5 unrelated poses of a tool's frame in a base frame.
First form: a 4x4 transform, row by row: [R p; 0 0 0 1], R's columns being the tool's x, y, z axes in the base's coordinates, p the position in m. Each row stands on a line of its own.
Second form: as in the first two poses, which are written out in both.
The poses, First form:
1:
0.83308 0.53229 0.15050 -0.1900
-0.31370 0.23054 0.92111 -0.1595
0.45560 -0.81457 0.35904 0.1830
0 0 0 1
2:
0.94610 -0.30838 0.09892 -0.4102
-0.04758 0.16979 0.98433 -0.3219
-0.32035 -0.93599 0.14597 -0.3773
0 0 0 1
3:
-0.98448 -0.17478 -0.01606 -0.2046
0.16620 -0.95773 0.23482 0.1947
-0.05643 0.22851 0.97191 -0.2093
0 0 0 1
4:
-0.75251 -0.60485 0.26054 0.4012
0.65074 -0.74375 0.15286 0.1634
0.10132 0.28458 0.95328 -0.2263
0 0 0 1
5:
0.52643 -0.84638 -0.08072 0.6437
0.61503 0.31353 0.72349 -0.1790
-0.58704 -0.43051 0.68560 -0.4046
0 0 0 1
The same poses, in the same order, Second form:
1: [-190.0 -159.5 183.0], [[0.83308 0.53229 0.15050], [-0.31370 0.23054 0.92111], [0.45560 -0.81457 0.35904]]
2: [-410.2 -321.9 -377.3], [[0.94610 -0.30838 0.09892], [-0.04758 0.16979 0.98433], [-0.32035 -0.93599 0.14597]]
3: [-204.6 194.7 -209.3], [[-0.98448 -0.17478 -0.01606], [0.16620 -0.95773 0.23482], [-0.05643 0.22851 0.97191]]
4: [401.2 163.4 -226.3], [[-0.75251 -0.60485 0.26054], [0.65074 -0.74375 0.15286], [0.10132 0.28458 0.95328]]
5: [643.7 -179.0 -404.6], [[0.52643 -0.84638 -0.08072], [0.61503 0.31353 0.72349], [-0.58704 -0.43051 0.68560]]
